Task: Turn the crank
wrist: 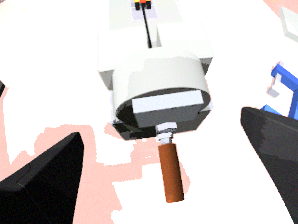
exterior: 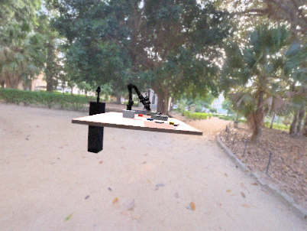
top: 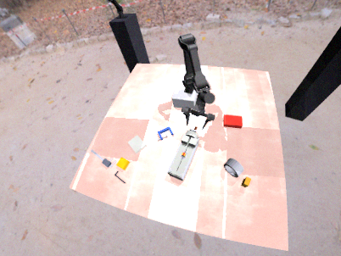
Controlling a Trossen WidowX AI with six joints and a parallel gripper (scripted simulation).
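Now: the crank handle 7 cm below my gripper tip, 2 cm behind it and 1 cm to the right of it. Round my gripper tip: white tile: 34 cm to the right, 18 cm ahead, 12 cm below; then red pointer: 16 cm ahead, 5 cm below, 1 cm to the right; then red block: 21 cm to the left, 20 cm behind, 11 cm below.
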